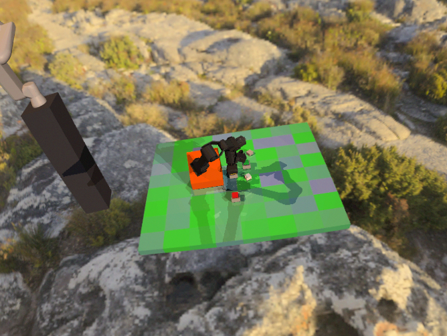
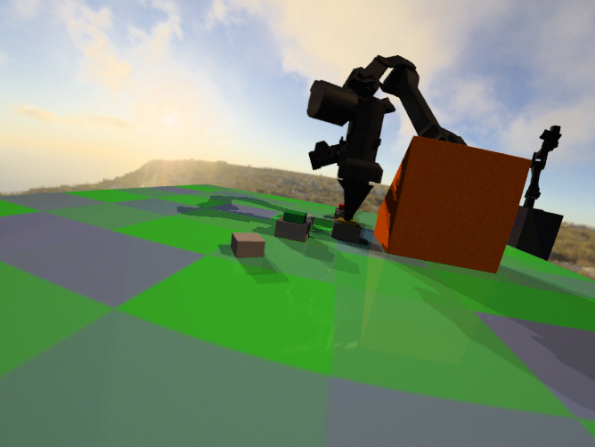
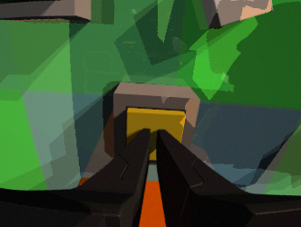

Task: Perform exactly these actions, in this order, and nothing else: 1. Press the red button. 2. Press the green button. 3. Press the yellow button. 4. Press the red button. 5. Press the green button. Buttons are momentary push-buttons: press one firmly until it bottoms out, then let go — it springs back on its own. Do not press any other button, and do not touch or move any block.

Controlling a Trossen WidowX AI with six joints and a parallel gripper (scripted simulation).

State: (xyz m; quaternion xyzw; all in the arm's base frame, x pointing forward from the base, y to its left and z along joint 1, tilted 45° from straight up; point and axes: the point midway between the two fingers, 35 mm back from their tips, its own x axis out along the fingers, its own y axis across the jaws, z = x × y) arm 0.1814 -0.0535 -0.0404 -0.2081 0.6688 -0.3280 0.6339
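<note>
My gripper tip is 1 cm above the yellow button. From my gripper tip the other things lie so: green button 9 cm ahead, 5 cm to the left; red button 3 cm behind, 19 cm to the right.
</note>
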